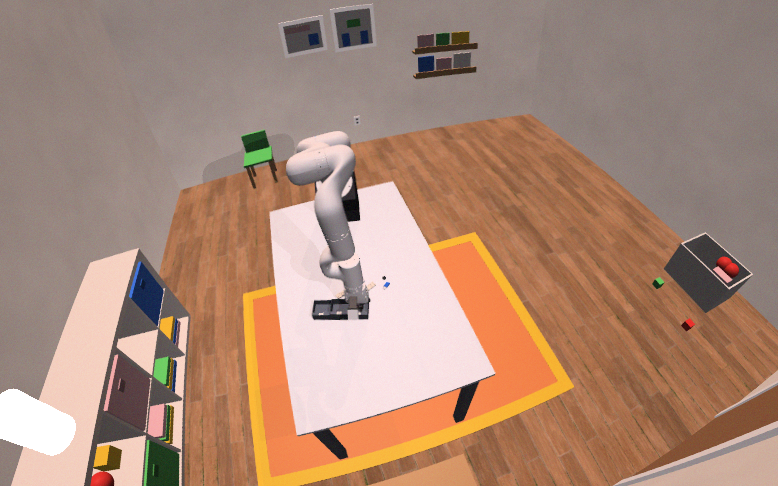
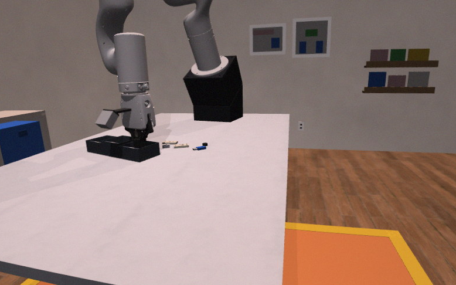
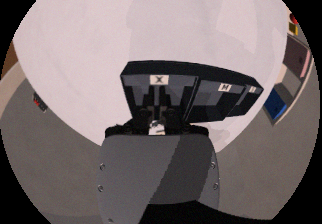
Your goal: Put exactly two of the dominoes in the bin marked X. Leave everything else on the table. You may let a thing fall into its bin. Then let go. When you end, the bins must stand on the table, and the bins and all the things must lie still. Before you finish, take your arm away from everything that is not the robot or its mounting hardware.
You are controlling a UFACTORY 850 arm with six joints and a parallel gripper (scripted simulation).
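Now: hand 100 mm past the small grey piece, 60 mm to the right of it and 30 mm above it. Also, from my hand: black bin tray (80 mm to the right, 40 mm behind, 10 mm below); blue USB stick (170 mm to the left, 60 mm behind, 30 mm below); small black piece (190 mm to the left, 110 mm behind, 30 mm below).
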